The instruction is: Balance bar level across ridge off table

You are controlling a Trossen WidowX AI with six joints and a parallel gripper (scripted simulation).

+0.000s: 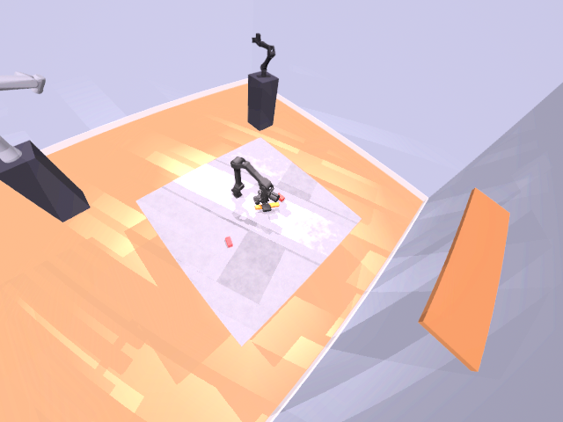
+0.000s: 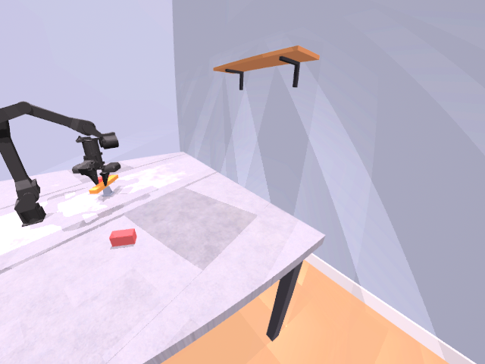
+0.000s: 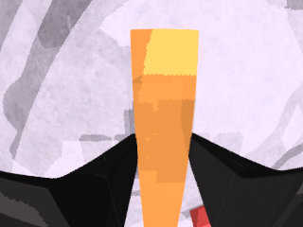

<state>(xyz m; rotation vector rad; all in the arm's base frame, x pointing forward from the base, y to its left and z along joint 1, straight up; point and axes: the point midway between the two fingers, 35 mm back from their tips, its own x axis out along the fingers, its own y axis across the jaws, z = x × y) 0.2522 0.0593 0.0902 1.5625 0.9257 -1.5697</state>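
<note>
My gripper tip is now 1 cm short of the orange bar and 2 cm to the right of it.
</note>
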